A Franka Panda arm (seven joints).
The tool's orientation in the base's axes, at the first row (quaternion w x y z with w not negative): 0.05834 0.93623 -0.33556 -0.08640
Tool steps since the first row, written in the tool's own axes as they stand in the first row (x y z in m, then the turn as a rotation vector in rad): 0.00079 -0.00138 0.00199 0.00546 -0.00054 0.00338; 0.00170 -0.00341 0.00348 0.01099 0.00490 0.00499; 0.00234 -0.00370 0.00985 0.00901 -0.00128 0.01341; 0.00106 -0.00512 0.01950 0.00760 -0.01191 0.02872; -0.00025 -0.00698 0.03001 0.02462 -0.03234 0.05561; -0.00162 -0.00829 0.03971 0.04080 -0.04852 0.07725; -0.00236 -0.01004 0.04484 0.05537 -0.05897 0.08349; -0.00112 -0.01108 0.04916 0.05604 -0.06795 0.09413; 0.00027 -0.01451 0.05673 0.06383 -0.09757 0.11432
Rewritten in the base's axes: 0.00105 0.00045 -0.00227 0.00380 -0.00324 -0.00407; 0.00270 0.00136 -0.00418 0.00432 -0.01104 -0.00541; 0.00209 0.00084 -0.01054 0.00494 -0.00546 -0.01444; 0.00005 0.00226 -0.02006 0.00737 0.00282 -0.03102; -0.00190 0.00398 -0.03049 0.02753 0.00627 -0.06283; -0.00408 0.00537 -0.04003 0.04548 0.00726 -0.08869; -0.00460 0.00692 -0.04525 0.06176 0.00566 -0.09833; -0.00388 0.00670 -0.04981 0.06568 0.01158 -0.11032; -0.00222 0.00806 -0.05796 0.08585 0.02832 -0.13598
